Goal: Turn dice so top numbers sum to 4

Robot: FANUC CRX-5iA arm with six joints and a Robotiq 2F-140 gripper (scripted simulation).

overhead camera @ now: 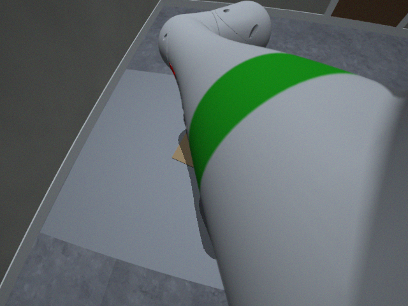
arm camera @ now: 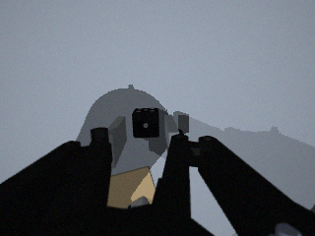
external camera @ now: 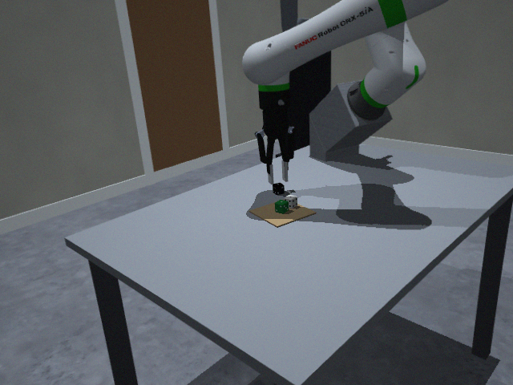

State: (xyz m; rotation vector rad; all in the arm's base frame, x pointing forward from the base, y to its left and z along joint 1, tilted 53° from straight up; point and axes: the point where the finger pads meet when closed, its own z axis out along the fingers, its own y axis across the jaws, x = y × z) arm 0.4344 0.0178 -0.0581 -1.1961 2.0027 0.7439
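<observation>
Now: the black die 60 mm below my hand. From my hand the other things lie so: tan mat (120 mm to the left, 100 mm ahead, 70 mm below); white die (110 mm to the left, 60 mm ahead, 50 mm below); green die (120 mm to the left, 100 mm ahead, 50 mm below).
</observation>
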